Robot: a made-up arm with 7 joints.
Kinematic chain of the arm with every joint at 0, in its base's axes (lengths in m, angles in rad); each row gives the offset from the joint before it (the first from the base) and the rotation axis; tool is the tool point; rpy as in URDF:
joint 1: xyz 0 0 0.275 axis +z
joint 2: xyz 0 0 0 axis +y
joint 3: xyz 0 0 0.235 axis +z
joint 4: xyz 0.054 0 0 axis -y
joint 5: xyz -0.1 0 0.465 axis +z
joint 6: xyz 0 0 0 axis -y
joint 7: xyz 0.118 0 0 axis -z
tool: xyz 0 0 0 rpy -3.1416 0 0
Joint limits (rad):
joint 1: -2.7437..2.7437
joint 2: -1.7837..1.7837
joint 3: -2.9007..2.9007
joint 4: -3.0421..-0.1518
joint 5: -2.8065..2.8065
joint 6: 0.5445..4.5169
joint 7: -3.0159..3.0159
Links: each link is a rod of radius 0.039 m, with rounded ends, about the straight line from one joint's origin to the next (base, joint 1, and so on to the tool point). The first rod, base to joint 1, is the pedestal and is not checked.
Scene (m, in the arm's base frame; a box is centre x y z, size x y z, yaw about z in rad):
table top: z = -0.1
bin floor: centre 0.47 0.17 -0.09 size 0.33 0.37 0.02 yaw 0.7
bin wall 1: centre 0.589 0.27 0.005 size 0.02 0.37 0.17 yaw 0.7
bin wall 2: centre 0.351 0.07 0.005 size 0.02 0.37 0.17 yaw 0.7
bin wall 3: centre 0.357 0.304 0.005 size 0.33 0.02 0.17 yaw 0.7
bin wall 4: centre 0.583 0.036 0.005 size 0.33 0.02 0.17 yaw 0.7
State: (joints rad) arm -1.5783 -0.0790 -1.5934 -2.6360 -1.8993 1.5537 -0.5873
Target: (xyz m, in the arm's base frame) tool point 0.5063 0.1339 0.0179
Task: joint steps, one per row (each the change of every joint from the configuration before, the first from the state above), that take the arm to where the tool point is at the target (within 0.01 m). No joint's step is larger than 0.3 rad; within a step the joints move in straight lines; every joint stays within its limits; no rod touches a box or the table.
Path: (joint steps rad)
1: 0.2692 -0.0066 0.2908 0.0410 0.0022 0.0612 0.0000
2: 0.2693 -0.0067 0.2907 0.0410 0.0022 0.0611 0.0000
3: 0.2692 -0.0066 0.2908 0.0410 0.0021 0.0612 0.0000
4: 0.2692 -0.0066 0.2908 0.0410 0.0022 0.0611 0.0000
5: 0.2692 -0.0067 0.2908 0.0409 0.0022 0.0612 0.0000
6: 0.2693 -0.0066 0.2907 0.0410 0.0022 0.0611 0.0000
7: -0.0017 0.2726 0.0056 0.1028 0.0195 -0.0736 0.0000
8: -0.0016 0.2727 0.0055 0.1029 0.0196 -0.0735 0.0000

